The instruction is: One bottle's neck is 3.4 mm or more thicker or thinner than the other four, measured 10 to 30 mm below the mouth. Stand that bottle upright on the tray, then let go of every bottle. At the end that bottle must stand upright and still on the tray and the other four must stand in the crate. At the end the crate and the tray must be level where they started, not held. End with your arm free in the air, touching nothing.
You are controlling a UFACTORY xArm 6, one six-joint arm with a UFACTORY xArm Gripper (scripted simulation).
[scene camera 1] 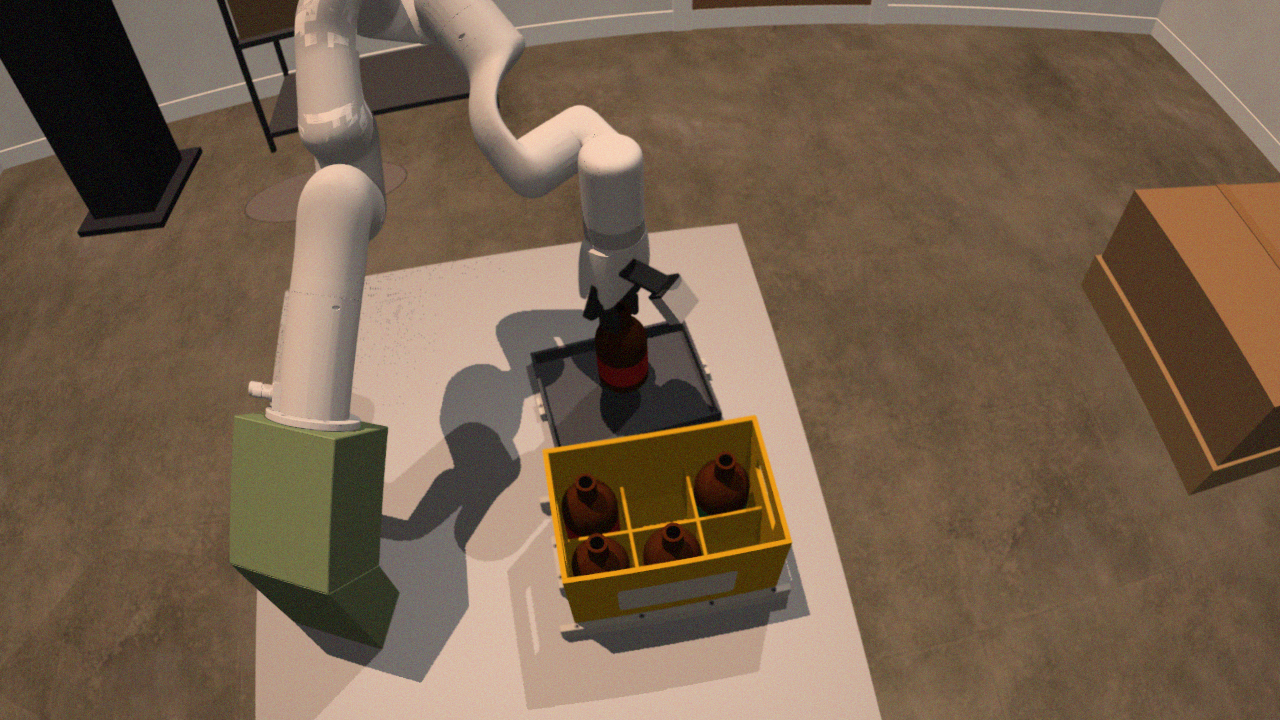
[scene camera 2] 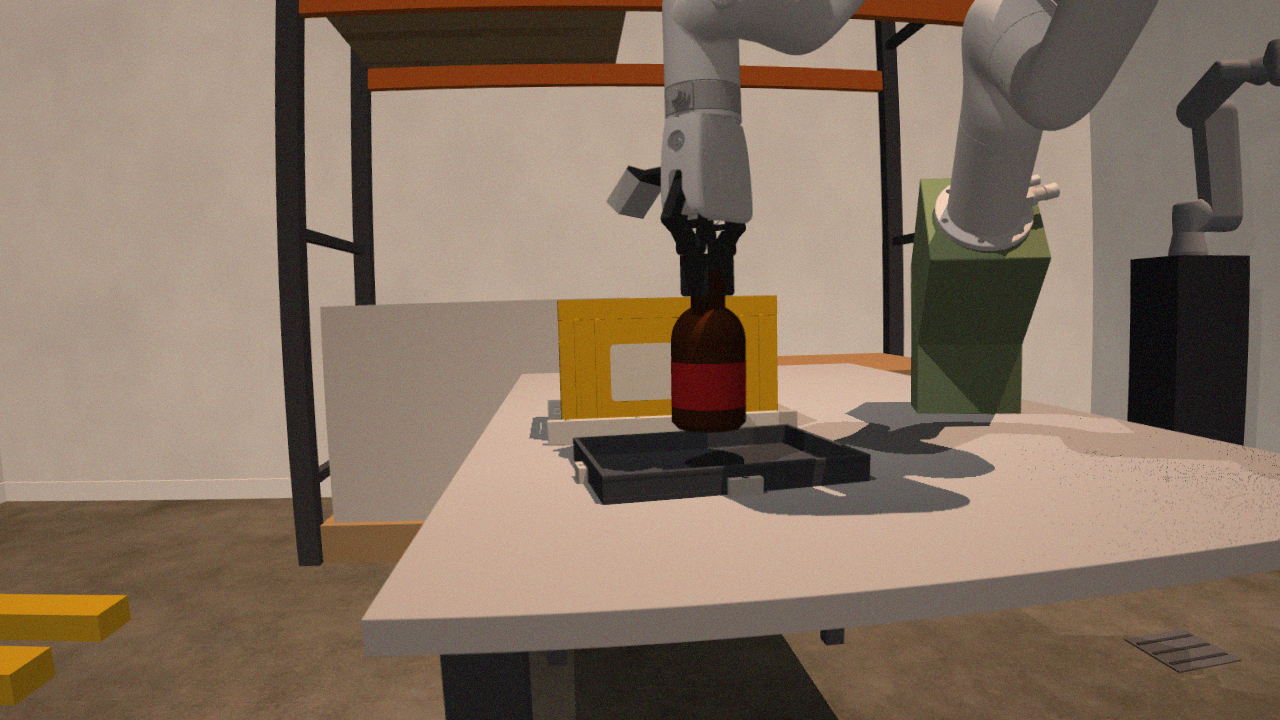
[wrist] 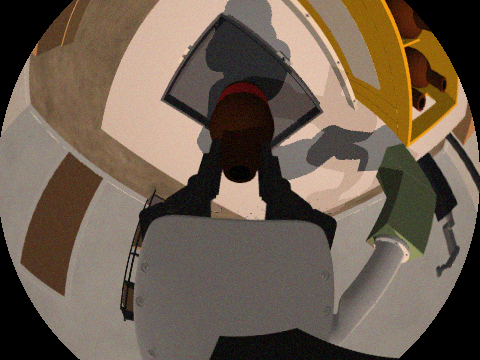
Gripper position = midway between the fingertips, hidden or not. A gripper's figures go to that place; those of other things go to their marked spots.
My gripper (scene camera 1: 619,319) is 117 cm from the lens. A dark tray (scene camera 1: 677,393): 130 cm from the lens. A yellow crate (scene camera 1: 655,473): 115 cm from the lens. A bottle (scene camera 1: 622,360) is 119 cm from the lens. The marked spots on the yellow crate and the dark tray are 20 cm apart.
